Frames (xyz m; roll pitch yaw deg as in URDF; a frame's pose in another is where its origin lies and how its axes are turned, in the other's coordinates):
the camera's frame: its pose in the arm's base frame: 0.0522 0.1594 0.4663 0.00 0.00 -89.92
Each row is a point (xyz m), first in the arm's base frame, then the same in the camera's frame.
Working: the arm's base frame: its pose in the camera's frame: 0.1593 -0.0524 -0.4663 0.00 0.00 89.92

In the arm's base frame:
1: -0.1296 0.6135 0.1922
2: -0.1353 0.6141 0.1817
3: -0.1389 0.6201 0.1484
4: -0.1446 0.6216 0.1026
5: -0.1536 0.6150 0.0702
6: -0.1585 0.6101 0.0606
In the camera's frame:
1: -0.4544 -0.1812 -0.2741
2: -0.4550 -0.1869 -0.2846
3: -0.4610 -0.1905 -0.3179
4: -0.4625 -0.1962 -0.3637
5: -0.4559 -0.2052 -0.3961
6: -0.4510 -0.2101 -0.4057

